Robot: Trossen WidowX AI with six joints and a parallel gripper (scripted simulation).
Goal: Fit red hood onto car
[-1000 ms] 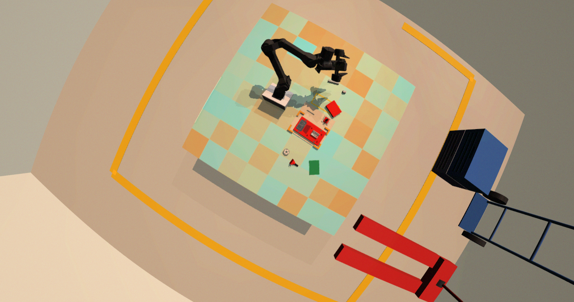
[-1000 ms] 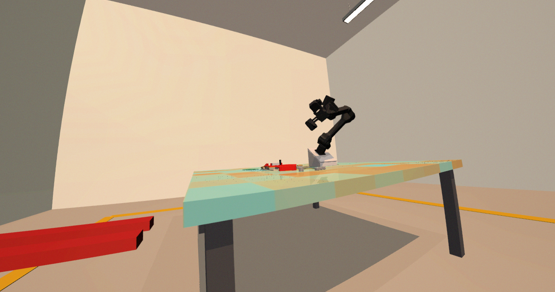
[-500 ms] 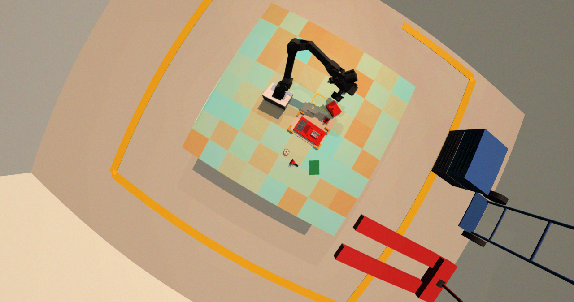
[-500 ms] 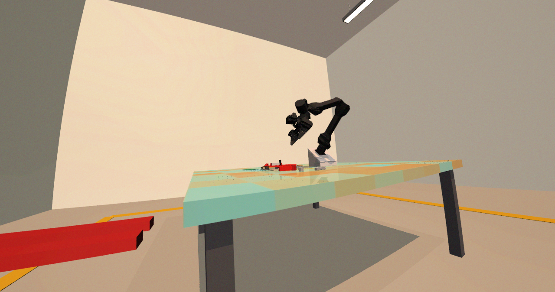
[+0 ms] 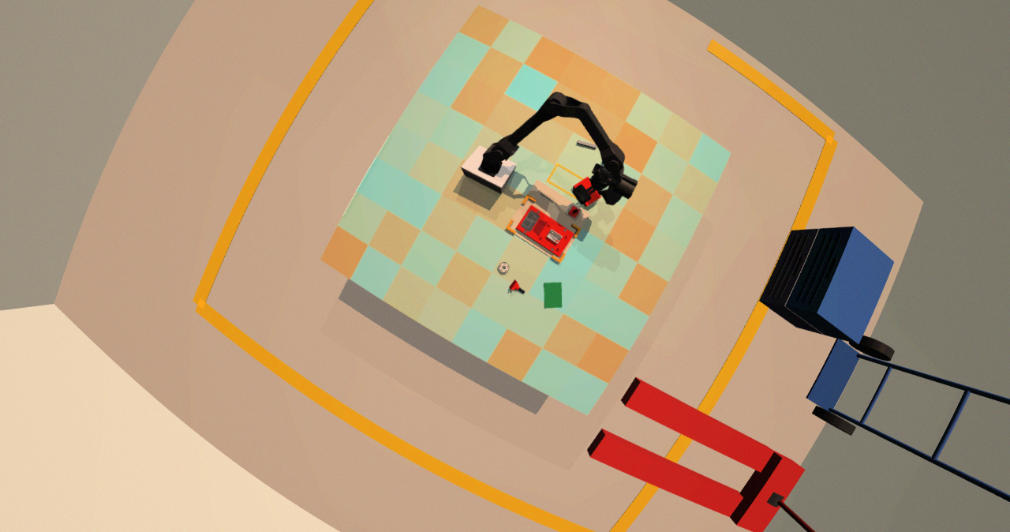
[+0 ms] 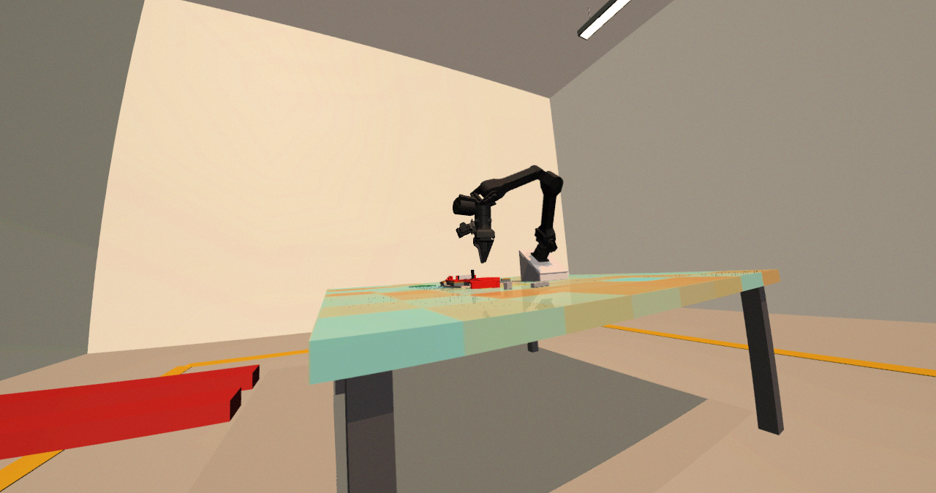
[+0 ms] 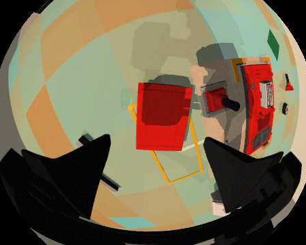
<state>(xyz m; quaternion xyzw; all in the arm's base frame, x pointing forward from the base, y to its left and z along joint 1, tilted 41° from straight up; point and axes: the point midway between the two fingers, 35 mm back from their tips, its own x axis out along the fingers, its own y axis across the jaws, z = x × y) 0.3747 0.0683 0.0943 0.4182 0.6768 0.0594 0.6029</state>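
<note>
My gripper tip is 10 mm past the red hood, 10 mm to the left of it and 70 mm above it. The rest, counted from my gripper tip: green square: 50 mm ahead, 430 mm to the right, 80 mm below.
</note>
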